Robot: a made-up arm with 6 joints.
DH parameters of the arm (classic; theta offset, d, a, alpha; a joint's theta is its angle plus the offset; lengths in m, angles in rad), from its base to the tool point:
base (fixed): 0.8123 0 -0.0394 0
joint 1: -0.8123 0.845 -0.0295 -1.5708
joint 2: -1.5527 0 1.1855 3.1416
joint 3: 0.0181 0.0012 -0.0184 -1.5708
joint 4: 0 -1.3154 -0.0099 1.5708
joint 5: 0 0.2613 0.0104 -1.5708
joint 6: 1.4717 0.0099 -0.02 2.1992
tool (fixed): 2.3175 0.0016 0 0
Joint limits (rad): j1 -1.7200..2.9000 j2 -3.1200..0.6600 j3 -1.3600..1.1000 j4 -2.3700..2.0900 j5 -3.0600..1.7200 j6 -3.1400..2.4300
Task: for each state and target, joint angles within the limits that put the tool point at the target. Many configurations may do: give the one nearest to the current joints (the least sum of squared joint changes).
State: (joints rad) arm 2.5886 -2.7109 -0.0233 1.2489 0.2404 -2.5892
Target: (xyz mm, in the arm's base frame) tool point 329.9 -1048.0 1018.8
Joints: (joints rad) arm 1.8535 -2.6804 -0.8866 1.3798 0.2349 -2.6080
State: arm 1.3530 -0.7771 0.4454 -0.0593 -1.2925 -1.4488
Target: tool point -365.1 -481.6 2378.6
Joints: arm 0.4684 -1.2496 -0.1174 -0.2881 -1.2776 -1.4812
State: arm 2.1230 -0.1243 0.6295 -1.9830 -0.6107 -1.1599
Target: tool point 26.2 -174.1 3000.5
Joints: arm 2.2763 -0.6496 0.6805 -1.7343 -0.6227 -1.1614
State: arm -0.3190 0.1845 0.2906 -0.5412 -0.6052 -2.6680
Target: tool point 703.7 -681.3 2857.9
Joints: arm -0.5043 -0.0497 0.7284 -0.4541 -0.6108 -2.6779
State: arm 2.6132 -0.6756 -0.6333 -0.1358 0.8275 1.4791
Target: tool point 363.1 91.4 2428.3
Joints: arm 2.7327 -1.1057 -0.1570 -0.0348 0.8166 1.4673
